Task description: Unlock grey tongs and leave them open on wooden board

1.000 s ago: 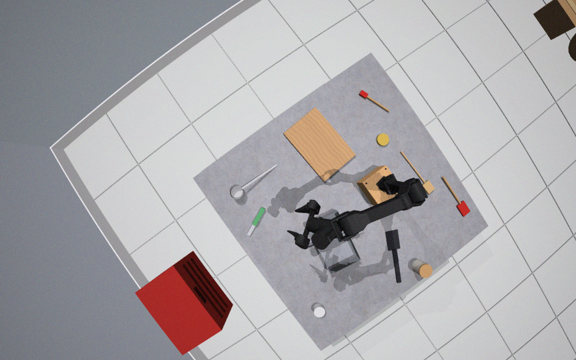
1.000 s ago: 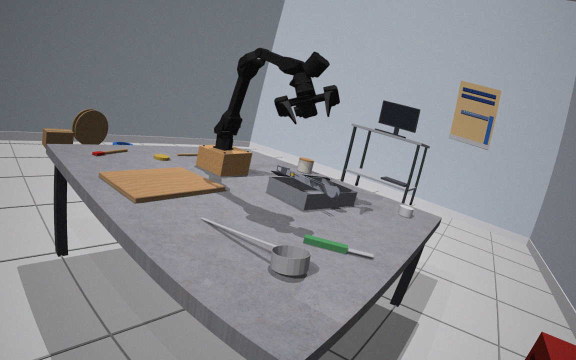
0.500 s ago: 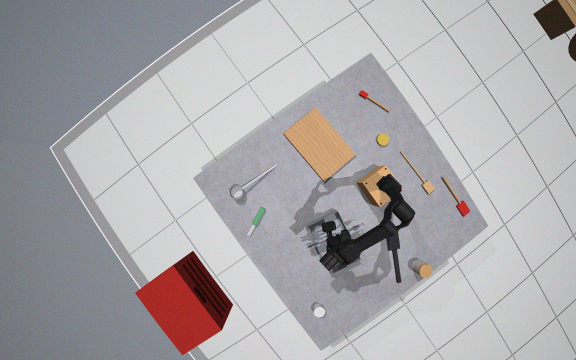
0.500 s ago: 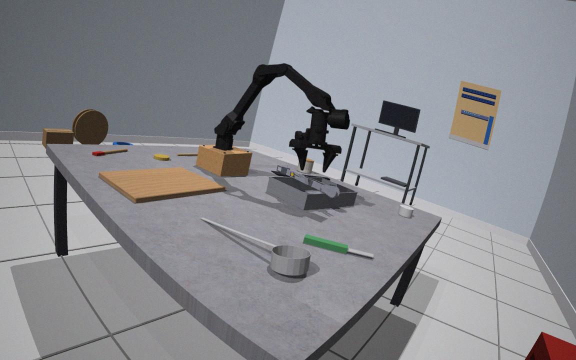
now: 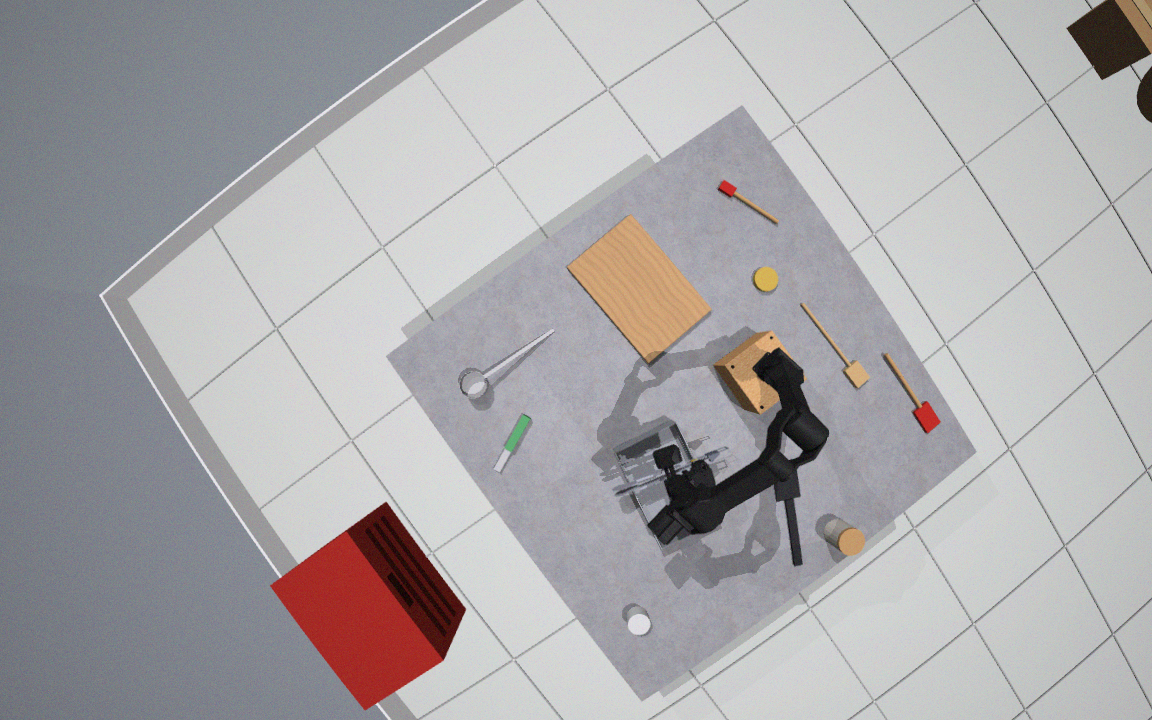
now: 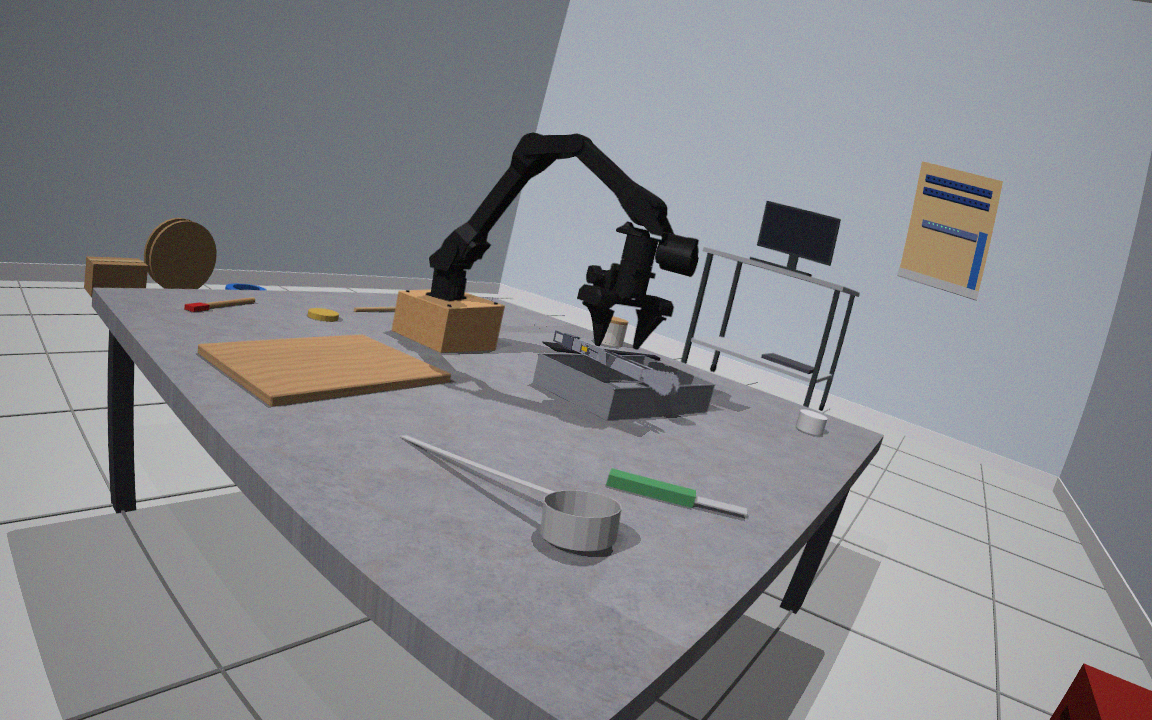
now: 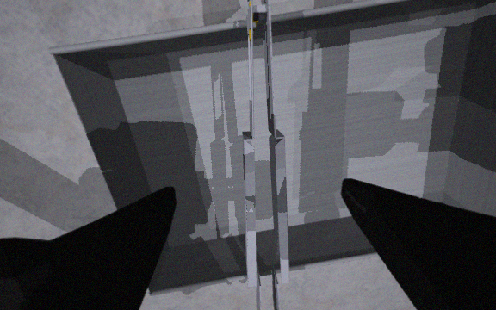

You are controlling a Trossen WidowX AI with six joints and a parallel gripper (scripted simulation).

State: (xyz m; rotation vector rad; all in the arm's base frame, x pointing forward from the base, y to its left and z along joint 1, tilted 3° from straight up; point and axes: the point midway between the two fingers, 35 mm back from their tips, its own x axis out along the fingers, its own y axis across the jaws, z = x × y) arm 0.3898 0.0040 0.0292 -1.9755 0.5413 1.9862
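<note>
My gripper tip is now 70 mm above the grey roasting tin, 40 mm to the right of it and 20 mm short of it. Also, from my gripper tip: black spatula 370 mm to the left, 180 mm behind, 90 mm below; wooden board 400 mm to the right, 320 mm behind, 90 mm below; green-handled tool 340 mm to the right, 260 mm ahead, 90 mm below.
</note>
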